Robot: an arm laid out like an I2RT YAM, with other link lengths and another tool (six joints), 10 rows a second.
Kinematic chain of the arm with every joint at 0, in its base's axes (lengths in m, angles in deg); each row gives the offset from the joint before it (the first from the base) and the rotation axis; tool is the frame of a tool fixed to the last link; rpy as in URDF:
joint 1: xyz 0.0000 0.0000 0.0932 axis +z
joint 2: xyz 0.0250 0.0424 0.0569 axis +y
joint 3: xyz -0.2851 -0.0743 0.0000 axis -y
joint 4: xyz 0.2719 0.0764 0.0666 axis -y
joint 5: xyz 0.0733 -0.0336 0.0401 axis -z
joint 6: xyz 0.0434 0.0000 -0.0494 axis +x
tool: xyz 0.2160 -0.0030 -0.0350 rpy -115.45 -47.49 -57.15
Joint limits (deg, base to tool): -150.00..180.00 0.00..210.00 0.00..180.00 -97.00..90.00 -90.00..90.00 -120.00..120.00
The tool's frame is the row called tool.
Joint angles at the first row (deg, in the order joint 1, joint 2, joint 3, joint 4, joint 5, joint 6):
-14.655 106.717 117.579 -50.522 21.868 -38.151
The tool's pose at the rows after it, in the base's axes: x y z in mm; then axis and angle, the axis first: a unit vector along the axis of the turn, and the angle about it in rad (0 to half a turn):
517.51, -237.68, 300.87, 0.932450, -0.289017, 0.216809, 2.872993
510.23, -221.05, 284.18, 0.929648, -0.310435, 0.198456, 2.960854
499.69, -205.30, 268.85, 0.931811, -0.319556, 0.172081, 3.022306
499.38, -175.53, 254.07, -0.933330, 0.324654, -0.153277, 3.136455
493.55, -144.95, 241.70, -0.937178, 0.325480, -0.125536, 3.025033
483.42, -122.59, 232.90, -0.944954, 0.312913, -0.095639, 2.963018
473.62, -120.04, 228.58, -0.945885, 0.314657, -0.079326, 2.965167
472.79, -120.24, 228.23, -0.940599, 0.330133, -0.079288, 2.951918
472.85, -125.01, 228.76, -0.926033, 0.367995, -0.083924, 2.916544
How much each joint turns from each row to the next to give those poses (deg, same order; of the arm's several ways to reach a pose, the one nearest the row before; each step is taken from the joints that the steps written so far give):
0.087 -0.001 0.000 -3.388 -0.918 9.726
-0.022 0.000 0.000 -3.322 -2.842 5.333
0.001 0.001 0.002 -3.608 -2.578 3.061
0.000 -0.002 -0.135 -2.380 -6.055 4.174
-0.001 0.001 0.001 -3.038 -5.902 3.016
0.001 0.001 0.001 -3.061 -4.217 0.022
0.000 -0.001 0.001 -1.881 -0.001 0.000
-0.176 0.001 -0.001 -0.086 0.000 1.858
-1.026 0.000 0.024 0.305 -0.371 4.175

